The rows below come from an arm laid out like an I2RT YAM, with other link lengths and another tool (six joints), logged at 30 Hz.
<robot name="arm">
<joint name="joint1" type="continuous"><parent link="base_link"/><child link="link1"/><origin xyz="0 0 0.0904"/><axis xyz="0 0 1"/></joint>
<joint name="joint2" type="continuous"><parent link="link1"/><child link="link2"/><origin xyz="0.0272 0.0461 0.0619" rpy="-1.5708 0 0"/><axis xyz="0 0 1"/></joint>
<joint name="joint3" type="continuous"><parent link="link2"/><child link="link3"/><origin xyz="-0.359 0 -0.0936" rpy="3.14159 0 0"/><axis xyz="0 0 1"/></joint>
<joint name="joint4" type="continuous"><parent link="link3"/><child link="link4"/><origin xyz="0.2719 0.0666 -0.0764"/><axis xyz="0 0 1"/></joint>
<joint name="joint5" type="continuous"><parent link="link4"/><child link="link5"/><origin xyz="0.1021 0.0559 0.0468" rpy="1.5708 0 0"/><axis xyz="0 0 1"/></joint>
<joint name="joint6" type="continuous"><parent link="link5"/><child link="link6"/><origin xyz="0.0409 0 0.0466" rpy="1.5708 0 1.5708"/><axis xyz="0 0 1"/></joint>
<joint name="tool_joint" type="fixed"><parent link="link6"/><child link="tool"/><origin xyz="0.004 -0.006 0.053" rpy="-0.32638 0 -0.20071"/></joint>
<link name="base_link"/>
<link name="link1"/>
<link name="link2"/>
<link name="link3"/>
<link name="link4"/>
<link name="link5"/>
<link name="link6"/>
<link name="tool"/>
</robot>
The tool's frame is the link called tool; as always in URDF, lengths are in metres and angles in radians. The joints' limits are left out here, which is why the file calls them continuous.
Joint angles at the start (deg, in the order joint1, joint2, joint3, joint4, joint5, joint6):
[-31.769, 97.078, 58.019, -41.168, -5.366, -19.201]
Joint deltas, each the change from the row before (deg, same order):
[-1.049, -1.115, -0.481, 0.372, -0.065, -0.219]
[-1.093, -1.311, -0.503, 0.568, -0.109, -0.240]
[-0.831, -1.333, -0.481, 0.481, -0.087, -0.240]
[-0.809, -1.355, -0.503, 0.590, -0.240, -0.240]
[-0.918, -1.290, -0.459, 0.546, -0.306, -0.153]
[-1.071, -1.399, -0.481, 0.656, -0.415, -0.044]
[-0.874, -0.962, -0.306, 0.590, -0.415, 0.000]
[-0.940, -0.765, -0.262, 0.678, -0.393, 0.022]
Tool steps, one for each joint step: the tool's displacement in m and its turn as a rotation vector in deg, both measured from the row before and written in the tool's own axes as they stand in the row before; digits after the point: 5 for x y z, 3 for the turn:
[0.00442, 0.00617, -0.00369, 0.881, 0.403, 0.890]
[0.00474, 0.00613, -0.00494, 1.205, 0.584, 0.931]
[0.00324, 0.00535, -0.00522, 1.151, 0.630, 0.674]
[0.00300, 0.00494, -0.00541, 1.312, 0.589, 0.617]
[0.00352, 0.00508, -0.00522, 1.275, 0.494, 0.782]
[0.00421, 0.00543, -0.00586, 1.479, 0.501, 1.013]
[0.00374, 0.00358, -0.00438, 1.207, 0.340, 0.828]
[0.00446, 0.00314, -0.00363, 1.130, 0.339, 0.908]

